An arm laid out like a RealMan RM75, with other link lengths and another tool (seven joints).
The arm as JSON. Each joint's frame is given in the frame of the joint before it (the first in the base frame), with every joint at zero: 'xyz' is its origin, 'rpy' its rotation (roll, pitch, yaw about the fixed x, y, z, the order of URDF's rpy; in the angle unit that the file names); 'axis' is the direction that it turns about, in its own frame. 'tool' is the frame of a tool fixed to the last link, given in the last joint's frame.
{
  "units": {
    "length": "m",
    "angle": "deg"
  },
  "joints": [
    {
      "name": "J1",
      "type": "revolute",
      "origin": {
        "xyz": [
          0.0,
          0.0,
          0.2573
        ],
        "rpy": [
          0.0,
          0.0,
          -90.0
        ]
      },
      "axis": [
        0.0,
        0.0,
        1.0
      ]
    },
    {
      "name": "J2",
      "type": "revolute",
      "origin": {
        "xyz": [
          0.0,
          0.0,
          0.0
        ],
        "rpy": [
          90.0,
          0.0,
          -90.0
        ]
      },
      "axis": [
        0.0,
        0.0,
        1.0
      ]
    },
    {
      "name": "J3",
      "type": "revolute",
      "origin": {
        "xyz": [
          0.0,
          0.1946,
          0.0
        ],
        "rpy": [
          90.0,
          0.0,
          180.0
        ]
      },
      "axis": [
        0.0,
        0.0,
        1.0
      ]
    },
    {
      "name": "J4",
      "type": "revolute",
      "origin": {
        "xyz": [
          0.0,
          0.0,
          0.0
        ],
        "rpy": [
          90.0,
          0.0,
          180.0
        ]
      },
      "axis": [
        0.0,
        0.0,
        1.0
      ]
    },
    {
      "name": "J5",
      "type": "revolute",
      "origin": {
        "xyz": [
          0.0,
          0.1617,
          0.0
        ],
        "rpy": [
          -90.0,
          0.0,
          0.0
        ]
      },
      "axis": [
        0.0,
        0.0,
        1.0
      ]
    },
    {
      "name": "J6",
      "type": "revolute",
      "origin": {
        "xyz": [
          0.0,
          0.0,
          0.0
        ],
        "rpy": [
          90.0,
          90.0,
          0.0
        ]
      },
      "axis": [
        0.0,
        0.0,
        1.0
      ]
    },
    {
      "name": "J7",
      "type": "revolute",
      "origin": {
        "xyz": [
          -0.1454,
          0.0,
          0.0
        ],
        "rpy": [
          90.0,
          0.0,
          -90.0
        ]
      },
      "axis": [
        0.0,
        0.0,
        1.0
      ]
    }
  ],
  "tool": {
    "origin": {
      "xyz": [
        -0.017,
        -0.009,
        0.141
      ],
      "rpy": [
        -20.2,
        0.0,
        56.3
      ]
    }
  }
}
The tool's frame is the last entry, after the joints.
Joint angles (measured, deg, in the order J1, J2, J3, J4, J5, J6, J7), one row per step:
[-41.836, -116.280, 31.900, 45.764, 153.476, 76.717, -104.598]
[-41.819, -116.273, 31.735, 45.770, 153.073, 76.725, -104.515]
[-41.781, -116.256, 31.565, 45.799, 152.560, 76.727, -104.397]
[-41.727, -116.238, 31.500, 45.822, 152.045, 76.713, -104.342]
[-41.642, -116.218, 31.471, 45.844, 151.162, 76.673, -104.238]
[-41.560, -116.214, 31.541, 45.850, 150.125, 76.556, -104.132]
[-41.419, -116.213, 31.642, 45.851, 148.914, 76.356, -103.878]
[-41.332, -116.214, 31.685, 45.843, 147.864, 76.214, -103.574]
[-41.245, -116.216, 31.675, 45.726, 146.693, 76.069, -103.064]
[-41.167, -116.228, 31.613, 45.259, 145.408, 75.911, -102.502]
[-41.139, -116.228, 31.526, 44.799, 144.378, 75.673, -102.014]
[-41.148, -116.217, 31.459, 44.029, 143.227, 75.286, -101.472]
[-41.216, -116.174, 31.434, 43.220, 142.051, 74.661, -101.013]
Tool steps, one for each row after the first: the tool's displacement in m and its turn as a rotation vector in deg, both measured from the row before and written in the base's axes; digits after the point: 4 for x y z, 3 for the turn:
[0.0017, 0.0011, 0.0001, 0.260, -0.415, -0.082]
[0.0020, 0.0014, 0.0003, 0.332, -0.479, -0.128]
[0.0018, 0.0012, 0.0002, 0.289, -0.437, -0.101]
[0.0031, 0.0019, 0.0001, 0.434, -0.705, -0.218]
[0.0037, 0.0023, 0.0000, 0.481, -0.765, -0.295]
[0.0039, 0.0027, 0.0001, 0.579, -0.804, -0.416]
[0.0037, 0.0024, 0.0002, 0.487, -0.704, -0.443]
[0.0042, 0.0024, -0.0001, 0.472, -0.799, -0.575]
[0.0046, 0.0014, -0.0015, 0.312, -1.074, -0.459]
[0.0036, 0.0015, -0.0010, 0.329, -0.850, -0.358]
[0.0039, 0.0014, -0.0019, 0.291, -0.996, -0.300]
[0.0037, 0.0025, -0.0012, 0.500, -0.921, -0.234]

